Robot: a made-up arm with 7 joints.
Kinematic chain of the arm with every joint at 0, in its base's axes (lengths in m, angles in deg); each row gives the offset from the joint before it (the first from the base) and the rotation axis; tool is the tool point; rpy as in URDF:
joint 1: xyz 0 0 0 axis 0.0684 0.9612 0.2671
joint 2: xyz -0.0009 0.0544 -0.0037 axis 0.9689 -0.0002 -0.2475
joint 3: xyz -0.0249 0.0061 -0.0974 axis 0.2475 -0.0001 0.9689
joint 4: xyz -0.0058 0 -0.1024 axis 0.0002 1 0
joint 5: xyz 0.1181 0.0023 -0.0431 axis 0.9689 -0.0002 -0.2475
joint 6: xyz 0.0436 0 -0.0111 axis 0.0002 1 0
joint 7: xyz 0.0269 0 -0.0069 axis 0.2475 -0.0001 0.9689
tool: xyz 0 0 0 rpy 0 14.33 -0.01
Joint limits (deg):
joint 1: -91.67..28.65
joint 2: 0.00..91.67
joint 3: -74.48..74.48
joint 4: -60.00..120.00
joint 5: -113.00..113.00
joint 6: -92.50..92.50
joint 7: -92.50..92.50
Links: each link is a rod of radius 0.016 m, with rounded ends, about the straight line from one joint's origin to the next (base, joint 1, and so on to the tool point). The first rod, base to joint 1, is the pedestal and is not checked.
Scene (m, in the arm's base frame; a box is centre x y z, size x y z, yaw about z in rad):
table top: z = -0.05
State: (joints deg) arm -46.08 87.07 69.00 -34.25 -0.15 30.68 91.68
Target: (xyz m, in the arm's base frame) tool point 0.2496 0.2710 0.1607
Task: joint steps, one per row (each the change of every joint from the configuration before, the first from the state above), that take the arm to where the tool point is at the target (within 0.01 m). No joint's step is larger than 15 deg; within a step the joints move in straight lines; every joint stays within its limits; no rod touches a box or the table.
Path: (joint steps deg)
1: -8.80 -7.94 -9.48 13.77 -0.61 -0.17 0.00
2: -8.80 -7.94 -9.48 13.77 -0.61 -0.18 0.00
3: -8.80 -7.94 -9.48 13.77 -0.61 -0.17 0.00
4: -8.80 -7.94 -9.48 13.78 -0.61 -0.18 0.00

